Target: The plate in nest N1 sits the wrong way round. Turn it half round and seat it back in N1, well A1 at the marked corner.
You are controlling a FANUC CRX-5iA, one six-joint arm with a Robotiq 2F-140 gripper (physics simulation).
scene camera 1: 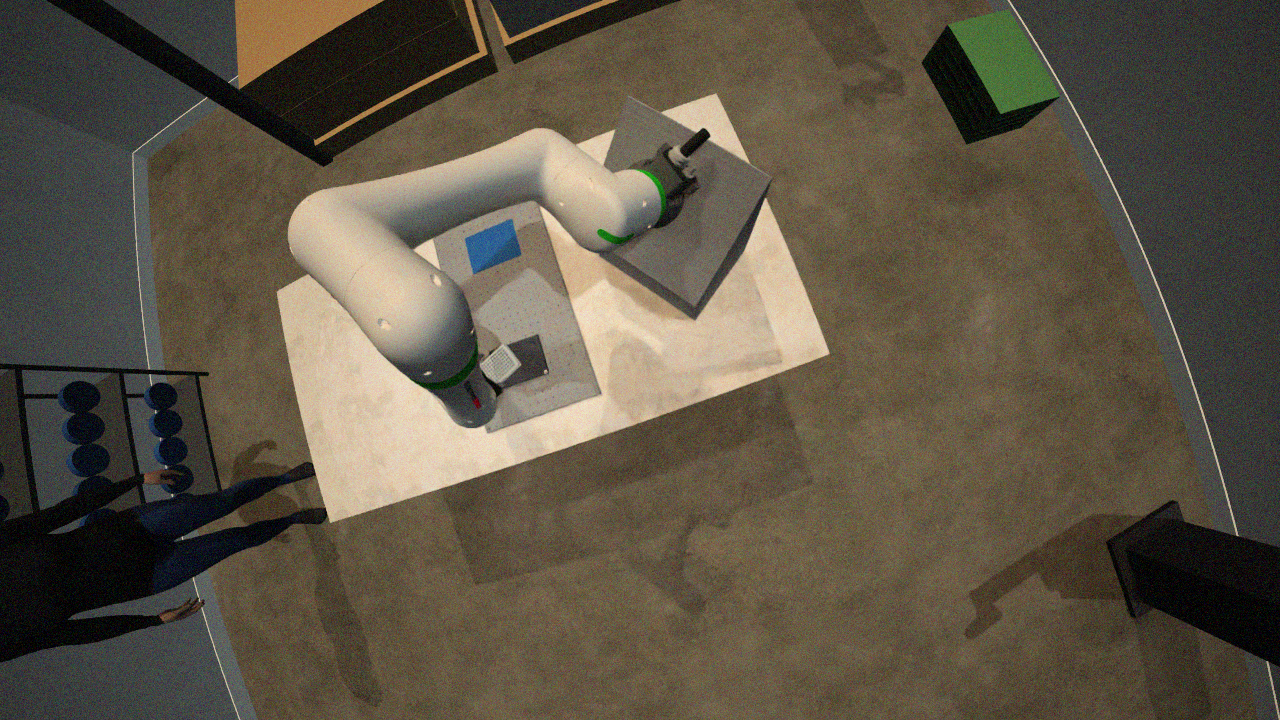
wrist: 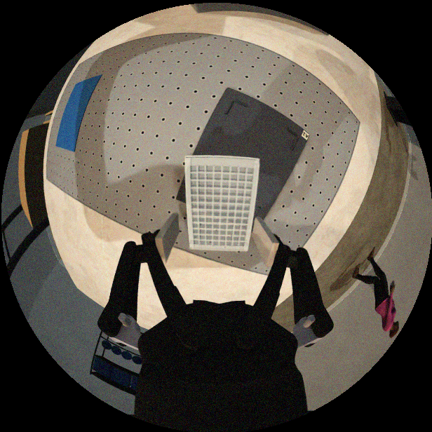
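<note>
The white gridded plate shows over one end of the dark nest base. Its sides run at an angle to the nest's edges. Whether it lies flat or tipped, and which corner is well A1, I cannot tell. Corner brackets show on the uncovered end of the base, and a small white label sits at its corner. My gripper is open and empty. Its two finger pads stand either side of the plate's near end in the wrist view, with a gap on each side. In the scene view the arm hides the fingers.
The nest stands on a perforated grey board with a blue patch at its other end. The pale table lies around it. A large grey box stands under the arm's far end. A person stands beyond the table's left side.
</note>
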